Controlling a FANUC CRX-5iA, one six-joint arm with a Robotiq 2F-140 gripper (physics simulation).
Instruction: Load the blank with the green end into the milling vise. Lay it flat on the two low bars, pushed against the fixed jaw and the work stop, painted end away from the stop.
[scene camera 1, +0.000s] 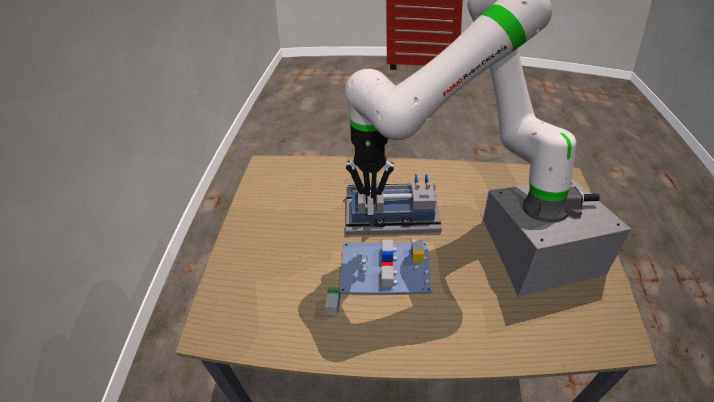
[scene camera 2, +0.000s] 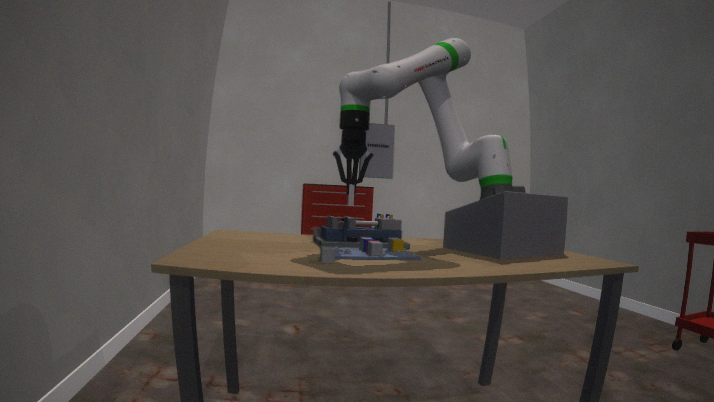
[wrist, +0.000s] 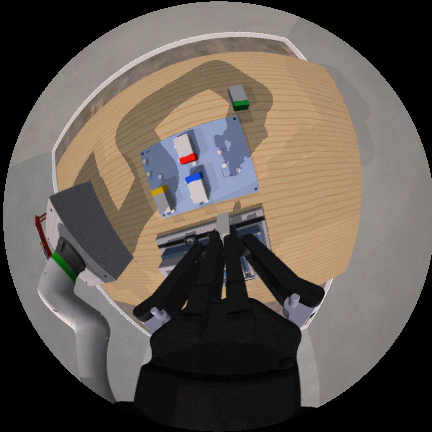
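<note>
The blank with the green end (scene camera 1: 332, 303) (scene camera 2: 327, 255) (wrist: 238, 96) lies on the table beside the near left corner of the light blue plate, away from the gripper. My gripper (scene camera 1: 370, 205) (scene camera 2: 351, 196) (wrist: 224, 220) is shut with nothing between its fingertips. It points down above the jaw end of the milling vise (scene camera 1: 392, 216) (scene camera 2: 372, 233). In the scene camera 2 view a gap shows between the fingertips and the jaw tops. The left jaw (scene camera 1: 361, 202) and right jaw (scene camera 1: 380, 202) stand apart. The fingers partly hide the jaws; the low bars and work stop cannot be made out.
The light blue plate (scene camera 1: 370, 286) (wrist: 242, 186) lies in front of the vise. It has small pegs and holds the red-ended blank (scene camera 1: 387, 276) (wrist: 184, 146), blue-ended blank (scene camera 1: 387, 246) (wrist: 198, 192) and yellow-ended blank (scene camera 1: 418, 246) (wrist: 163, 202). The grey robot pedestal (scene camera 1: 565, 260) (scene camera 2: 530, 227) stands at the right.
</note>
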